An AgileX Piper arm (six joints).
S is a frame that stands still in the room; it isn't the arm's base.
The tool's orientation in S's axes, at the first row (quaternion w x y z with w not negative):
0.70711, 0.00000, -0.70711, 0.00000
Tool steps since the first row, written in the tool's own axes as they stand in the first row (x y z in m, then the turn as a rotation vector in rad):
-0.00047, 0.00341, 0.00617, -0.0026, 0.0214, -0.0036
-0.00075, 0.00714, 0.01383, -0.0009, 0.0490, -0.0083
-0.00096, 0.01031, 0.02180, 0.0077, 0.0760, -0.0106
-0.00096, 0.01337, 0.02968, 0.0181, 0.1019, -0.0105
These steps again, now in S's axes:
-0.00617, 0.00341, -0.00047, 0.0036, 0.0214, -0.0026
-0.01383, 0.00714, -0.00075, 0.0083, 0.0490, -0.0009
-0.02180, 0.01031, -0.00096, 0.0106, 0.0760, 0.0077
-0.02968, 0.01337, -0.00096, 0.0105, 0.1019, 0.0181

